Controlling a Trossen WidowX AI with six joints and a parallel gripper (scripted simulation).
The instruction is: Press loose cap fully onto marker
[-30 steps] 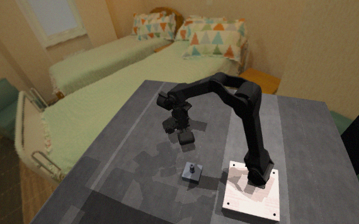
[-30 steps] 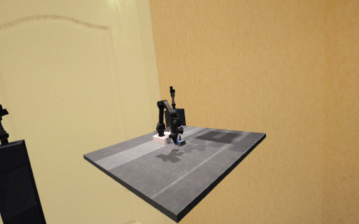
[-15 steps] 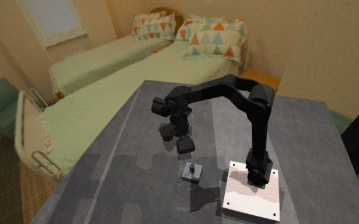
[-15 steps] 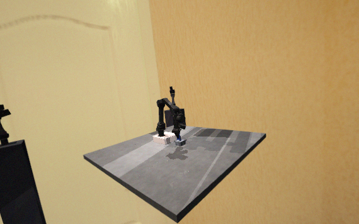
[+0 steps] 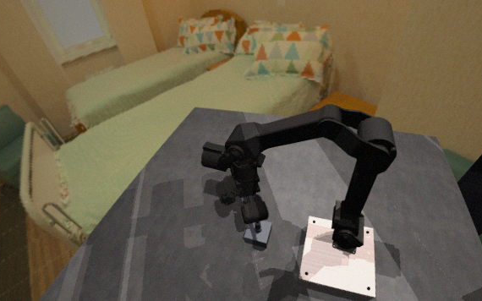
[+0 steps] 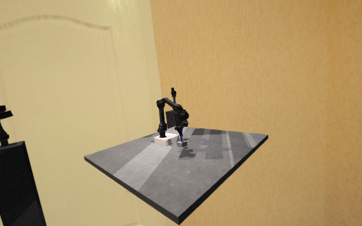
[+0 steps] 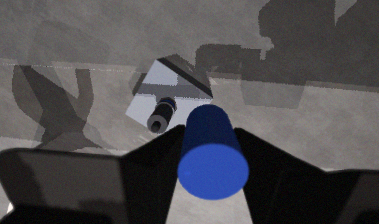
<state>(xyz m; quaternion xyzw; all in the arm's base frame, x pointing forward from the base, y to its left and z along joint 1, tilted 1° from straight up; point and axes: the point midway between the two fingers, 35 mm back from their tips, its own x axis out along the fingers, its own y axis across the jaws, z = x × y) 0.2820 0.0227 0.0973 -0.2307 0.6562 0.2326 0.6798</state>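
The holder block is 100 mm below my gripper tip, 30 mm behind it and 20 mm to the left of it. Also, from my gripper tip: blue cap 10 mm above.
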